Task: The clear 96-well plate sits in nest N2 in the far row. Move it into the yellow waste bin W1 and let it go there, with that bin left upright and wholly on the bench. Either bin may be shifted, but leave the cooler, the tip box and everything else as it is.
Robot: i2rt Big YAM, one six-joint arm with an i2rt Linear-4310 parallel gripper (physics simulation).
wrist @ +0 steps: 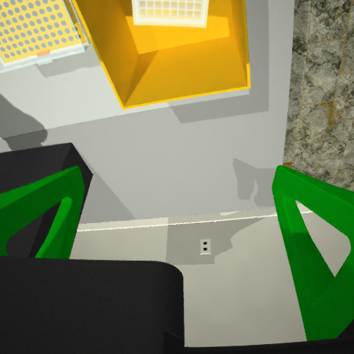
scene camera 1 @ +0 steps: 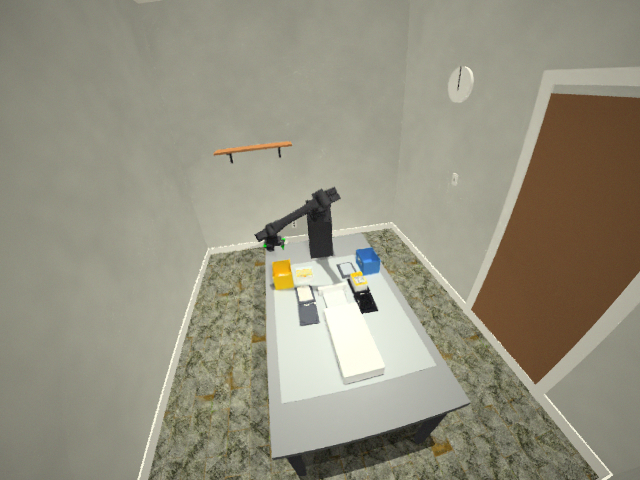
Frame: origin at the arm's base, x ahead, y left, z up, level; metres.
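Where they show: gripper, fingertip midpoint: (scene camera 1: pixel 276 249).
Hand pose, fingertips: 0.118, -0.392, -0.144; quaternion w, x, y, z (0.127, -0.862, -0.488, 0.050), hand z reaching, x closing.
Each offset is from my fingertips to the centre of the thing, as dx, dy, dz. "*": to the spot under its first point. Level surfaces: height alone.
The clear 96-well plate (wrist: pixel 171 14) lies inside the yellow waste bin {+0.036, +0.001, -0.203} (scene camera 1: pixel 283 281) (wrist: pixel 192 75), partly cut off by the top of the wrist view; I cannot make the plate out in the scene view. The bin stands upright on the bench {dz -0.267} (scene camera 1: pixel 361 403) (wrist: pixel 175 142), near its left edge, with a strip of bench showing beside it. My gripper (scene camera 1: pixel 273 244) (wrist: pixel 178 176) is wide open, with nothing between its green fingers. It hangs above the bench, beyond the bin toward the back wall, apart from both bin and plate. Which nest is N2 cannot be told.
A yellow tip box (scene camera 1: pixel 303 273) (wrist: pixel 35 32) stands right beside the bin. A blue bin {+0.245, +0.615, -0.203} (scene camera 1: pixel 368 261) stands at the right. Dark nests {* +0.427, +0.008, -0.252} (scene camera 1: pixel 308 314), a black tray {+0.533, +0.370, -0.244} (scene camera 1: pixel 366 303) with a yellow-and-white box {+0.374, +0.430, -0.219} (scene camera 1: pixel 358 280) behind it, and a long white block (scene camera 1: pixel 353 343) are on the bench.
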